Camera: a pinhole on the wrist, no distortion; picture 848 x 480 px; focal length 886.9 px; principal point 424.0 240.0 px. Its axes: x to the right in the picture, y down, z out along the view. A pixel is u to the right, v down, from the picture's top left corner.
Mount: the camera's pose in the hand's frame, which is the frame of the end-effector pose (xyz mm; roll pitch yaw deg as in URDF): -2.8 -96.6 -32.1 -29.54 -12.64 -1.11
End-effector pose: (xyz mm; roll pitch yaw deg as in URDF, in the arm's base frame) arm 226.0 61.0 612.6 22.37 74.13 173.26
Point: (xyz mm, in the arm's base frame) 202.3 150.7 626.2
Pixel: 603.5 52.5
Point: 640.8 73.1 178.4
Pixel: behind the camera
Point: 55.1 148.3 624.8
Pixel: 753.2 192.0
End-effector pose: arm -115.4 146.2 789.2 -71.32 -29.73 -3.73
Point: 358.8 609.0 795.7
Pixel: outside the picture
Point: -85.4 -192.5 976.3
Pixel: behind the camera
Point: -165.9 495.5 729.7
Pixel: 393.5 262.4
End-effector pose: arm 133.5 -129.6 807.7 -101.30 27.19 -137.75
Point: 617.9 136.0 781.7
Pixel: outside the picture
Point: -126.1 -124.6 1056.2
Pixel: behind the camera
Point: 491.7 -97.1 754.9
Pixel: 48.8 320.4
